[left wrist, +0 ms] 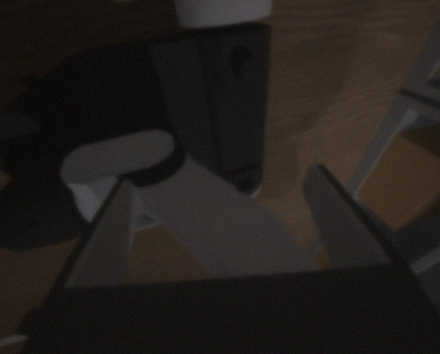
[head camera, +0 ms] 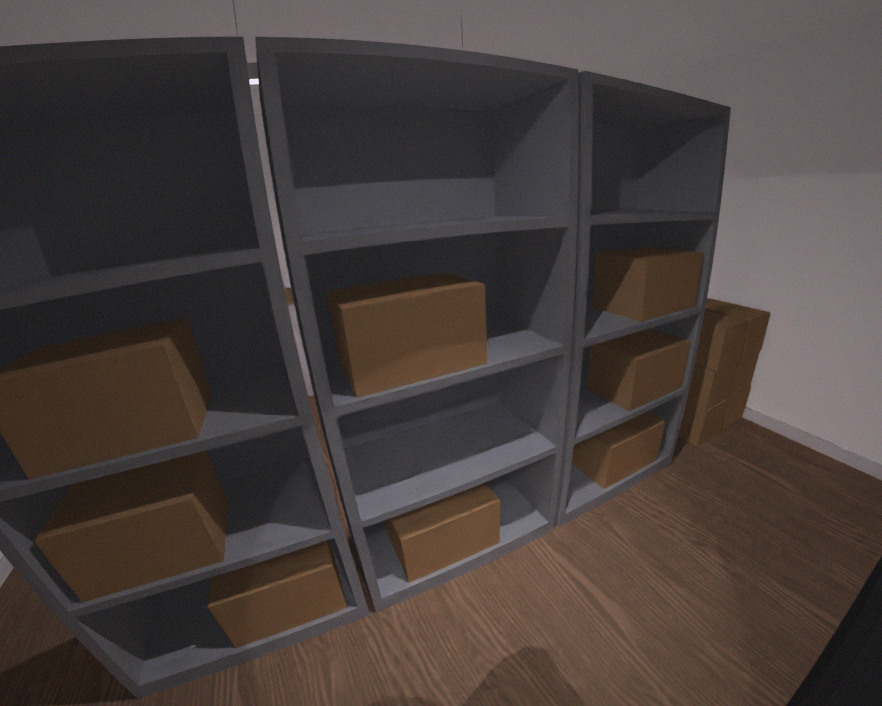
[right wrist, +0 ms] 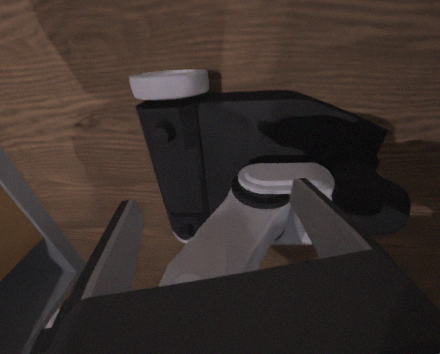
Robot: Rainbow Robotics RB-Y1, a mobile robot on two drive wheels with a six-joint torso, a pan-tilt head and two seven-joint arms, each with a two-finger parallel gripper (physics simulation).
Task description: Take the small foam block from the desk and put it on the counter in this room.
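Frame: origin at the robot's base, x ahead, y left, z up, level; centimetres.
Where they show: left gripper, fingertip midpoint: (left wrist: 220, 183); right gripper, fingertip midpoint: (right wrist: 218, 199).
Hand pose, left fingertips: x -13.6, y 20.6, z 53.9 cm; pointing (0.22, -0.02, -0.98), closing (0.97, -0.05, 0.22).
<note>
After its pixels a point has its place.
The small foam block, the desk and the counter do not show in any of the three views. My left gripper (left wrist: 220, 183) @(y 20.6, x -13.6, z 53.9 cm) is open, with its two fingers wide apart and nothing between them; the robot's own base and leg show beyond it in the left wrist view. My right gripper (right wrist: 218, 199) @(y -24.2, x -15.0, z 53.7 cm) is open and empty too, with the robot's base and the wood floor beyond it in the right wrist view. Neither gripper's fingers show in the head camera.
Three grey shelf units (head camera: 272, 147) @(y -11.6, x 79.7, z 166.9 cm) (head camera: 575, 184) @(y -101.3, x 74.9, z 155.2 cm) (head camera: 250, 184) @(y -5.5, x 80.0, z 159.3 cm) stand side by side, holding brown boxes (head camera: 411, 334) @(y -41.2, x 80.1, z 114.8 cm) (head camera: 110, 404) @(y 39.6, x 84.4, z 114.0 cm) (head camera: 647, 283) @(y -147.4, x 74.4, z 116.0 cm). More brown boxes (head camera: 724, 353) @(y -230.2, x 68.2, z 64.9 cm) are stacked against the pale wall (head camera: 816, 294) @(y -287.5, x 42.6, z 97.5 cm) at the right. A dark shape fills the lower right corner. Wood floor (head camera: 662, 588) @(y -118.5, x 23.4, z 0.0 cm) lies in front.
</note>
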